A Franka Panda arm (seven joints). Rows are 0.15 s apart.
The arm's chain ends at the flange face. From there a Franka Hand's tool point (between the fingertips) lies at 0.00 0.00 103.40 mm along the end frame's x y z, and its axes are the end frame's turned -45 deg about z.
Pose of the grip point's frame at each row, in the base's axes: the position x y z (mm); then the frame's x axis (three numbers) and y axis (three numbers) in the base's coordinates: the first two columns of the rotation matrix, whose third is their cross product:
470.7, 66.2, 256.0, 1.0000, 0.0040, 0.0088, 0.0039, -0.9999, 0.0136
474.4, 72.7, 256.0, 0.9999, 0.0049, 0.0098, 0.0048, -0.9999, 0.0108
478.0, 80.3, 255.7, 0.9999, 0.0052, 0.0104, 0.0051, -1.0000, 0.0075
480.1, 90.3, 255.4, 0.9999, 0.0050, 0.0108, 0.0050, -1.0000, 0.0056
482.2, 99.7, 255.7, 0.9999, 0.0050, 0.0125, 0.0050, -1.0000, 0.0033
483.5, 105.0, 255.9, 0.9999, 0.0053, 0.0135, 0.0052, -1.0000, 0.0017
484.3, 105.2, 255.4, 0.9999, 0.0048, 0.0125, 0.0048, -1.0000, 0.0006
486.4, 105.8, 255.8, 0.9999, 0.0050, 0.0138, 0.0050, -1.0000, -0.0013
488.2, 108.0, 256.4, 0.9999, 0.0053, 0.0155, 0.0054, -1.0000, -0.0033
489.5, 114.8, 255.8, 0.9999, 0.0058, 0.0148, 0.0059, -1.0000, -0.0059
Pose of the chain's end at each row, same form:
469.8, 67.6, 359.4, 0.7099, -0.7042, 0.0158, -0.7043, -0.7099, 0.0034
473.4, 73.8, 359.4, 0.7104, -0.7036, 0.0146, -0.7036, -0.7105, 0.0007
476.9, 81.1, 359.1, 0.7106, -0.7034, 0.0127, -0.7034, -0.7108, -0.0021
479.0, 90.9, 358.8, 0.7106, -0.7036, 0.0116, -0.7035, -0.7106, -0.0037
480.9, 100.0, 359.1, 0.7106, -0.7036, 0.0112, -0.7035, -0.7106, -0.0065
482.1, 105.2, 359.3, 0.7107, -0.7034, 0.0107, -0.7034, -0.7109, -0.0083
483.0, 105.3, 358.8, 0.7104, -0.7037, 0.0093, -0.7036, -0.7105, -0.0084
485.0, 105.7, 359.2, 0.7106, -0.7036, 0.0088, -0.7035, -0.7106, -0.0107
486.6, 107.7, 359.8, 0.7109, -0.7034, 0.0086, -0.7032, -0.7109, -0.0133
488.0, 114.2, 359.2, 0.7112, -0.7030, 0.0063, -0.7029, -0.7112, -0.0146

